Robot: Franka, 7 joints.
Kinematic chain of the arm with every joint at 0, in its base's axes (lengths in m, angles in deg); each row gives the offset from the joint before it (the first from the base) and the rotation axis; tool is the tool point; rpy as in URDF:
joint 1: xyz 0 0 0.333 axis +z
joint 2: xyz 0 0 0 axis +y
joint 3: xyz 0 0 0.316 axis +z
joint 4: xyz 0.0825 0 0 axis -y
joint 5: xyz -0.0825 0 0.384 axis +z
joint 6: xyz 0 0 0 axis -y
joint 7: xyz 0.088 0 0 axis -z
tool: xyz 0 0 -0.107 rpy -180 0 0
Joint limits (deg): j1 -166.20..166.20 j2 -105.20..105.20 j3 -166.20..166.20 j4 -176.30..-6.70 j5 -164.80..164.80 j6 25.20..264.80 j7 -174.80..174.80
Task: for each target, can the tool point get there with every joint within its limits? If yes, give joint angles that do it. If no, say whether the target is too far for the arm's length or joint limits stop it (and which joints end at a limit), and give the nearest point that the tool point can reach.
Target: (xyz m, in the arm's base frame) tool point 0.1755 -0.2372 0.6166
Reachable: yes | joints -99.38 -31.83 47.12 -119.96 135.50 246.63 -92.11
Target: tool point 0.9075 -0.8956 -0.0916
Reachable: no: too far | nearest point 0.5793 -0.5717 0.0619 | short by 0.486 m
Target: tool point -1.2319 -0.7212 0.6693
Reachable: no: too far | nearest point -0.7206 -0.4219 0.5297 | short by 0.609 m
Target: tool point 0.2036 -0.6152 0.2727
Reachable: yes | joints -34.44 43.46 -52.04 -110.63 -46.28 200.53 -143.09
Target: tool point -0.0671 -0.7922 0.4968
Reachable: yes | joints 120.63 -71.15 96.97 -52.11 -3.13 123.25 -133.53
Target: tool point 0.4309 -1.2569 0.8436
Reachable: no: too far | nearest point 0.2597 -0.7575 0.6407 | short by 0.566 m
